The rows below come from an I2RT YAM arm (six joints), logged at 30 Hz.
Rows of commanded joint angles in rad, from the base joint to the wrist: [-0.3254 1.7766 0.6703 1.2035 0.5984 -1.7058]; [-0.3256 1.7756 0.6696 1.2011 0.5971 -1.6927]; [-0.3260 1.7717 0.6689 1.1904 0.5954 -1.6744]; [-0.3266 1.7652 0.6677 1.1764 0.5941 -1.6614]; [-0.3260 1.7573 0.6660 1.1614 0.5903 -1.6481]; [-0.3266 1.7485 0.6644 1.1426 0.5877 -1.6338]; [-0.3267 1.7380 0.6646 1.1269 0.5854 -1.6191]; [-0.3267 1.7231 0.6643 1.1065 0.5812 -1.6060]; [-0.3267 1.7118 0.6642 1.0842 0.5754 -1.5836]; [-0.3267 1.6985 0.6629 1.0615 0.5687 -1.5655]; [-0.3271 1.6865 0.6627 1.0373 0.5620 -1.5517]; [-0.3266 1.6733 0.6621 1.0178 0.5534 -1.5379]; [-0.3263 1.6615 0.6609 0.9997 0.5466 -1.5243]
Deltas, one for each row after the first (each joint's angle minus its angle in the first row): [-0.0002 -0.0010 -0.0007 -0.0024 -0.0013 0.0131]; [-0.0006 -0.0049 -0.0014 -0.0131 -0.0030 0.0314]; [-0.0012 -0.0114 -0.0026 -0.0271 -0.0043 0.0444]; [-0.0006 -0.0193 -0.0043 -0.0421 -0.0081 0.0577]; [-0.0012 -0.0281 -0.0059 -0.0609 -0.0107 0.0720]; [-0.0013 -0.0386 -0.0057 -0.0766 -0.0130 0.0867]; [-0.0013 -0.0535 -0.0060 -0.0970 -0.0172 0.0998]; [-0.0013 -0.0648 -0.0061 -0.1193 -0.0230 0.1222]; [-0.0013 -0.0781 -0.0074 -0.1420 -0.0297 0.1403]; [-0.0017 -0.0901 -0.0076 -0.1662 -0.0364 0.1541]; [-0.0012 -0.1033 -0.0082 -0.1857 -0.0450 0.1679]; [-0.0009 -0.1151 -0.0094 -0.2038 -0.0518 0.1815]
